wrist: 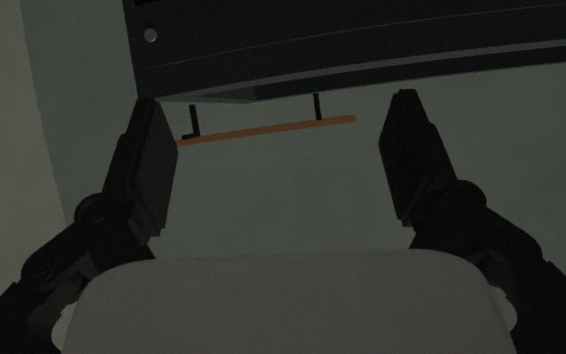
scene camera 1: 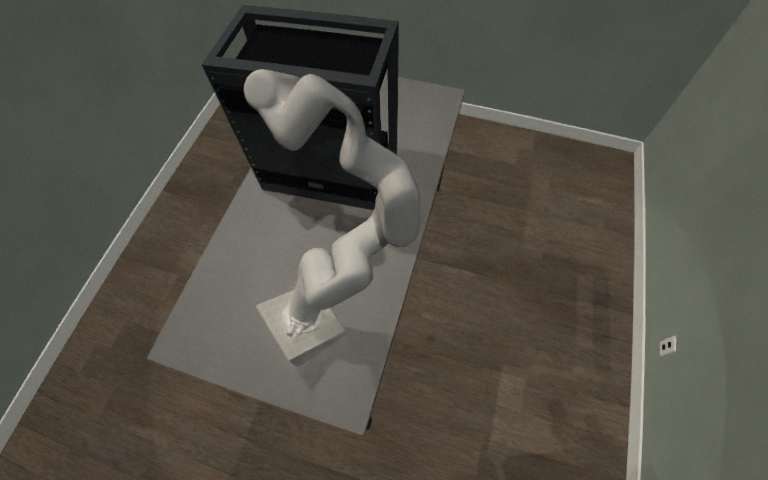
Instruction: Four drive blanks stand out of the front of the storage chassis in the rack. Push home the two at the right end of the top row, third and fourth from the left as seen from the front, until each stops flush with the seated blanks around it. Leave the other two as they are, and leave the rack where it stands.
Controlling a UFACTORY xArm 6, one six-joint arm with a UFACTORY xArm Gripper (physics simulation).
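Seen in the pictures: gripper, fingertip midpoint: (wrist: 277,119); arm's base, link origin: (scene camera 1: 302,316).
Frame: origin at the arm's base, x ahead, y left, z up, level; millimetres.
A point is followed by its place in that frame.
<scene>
The dark rack (scene camera 1: 322,16) {y 72, x 764, z 546 mm} (wrist: 350,25) {y -3, x 488, z 522 mm} stands upright at the far end of the grey table in the scene view; its edge crosses the top of the wrist view. The arm covers part of its front. The storage chassis and its drive blanks cannot be made out in either view. My gripper (wrist: 277,119) {y -39, x 397, z 573 mm} is open with nothing between its fingers. In the wrist view its fingertips lie near the rack's edge, the left tip overlapping the rack's corner; whether they touch is unclear. In the scene view the gripper is hidden behind the arm's wrist.
The grey table (scene camera 1: 226,283) {y 335, x 78, z -76 mm} carries the rack and the arm's pale base plate (scene camera 1: 274,322) {y 71, x -47, z 37 mm}. A thin orange-brown shelf (wrist: 270,130) on black brackets shows beyond the fingers, against the green wall (wrist: 280,200). A round screw head (wrist: 150,35) {y -136, x 485, z 504 mm} sits near the rack's corner.
</scene>
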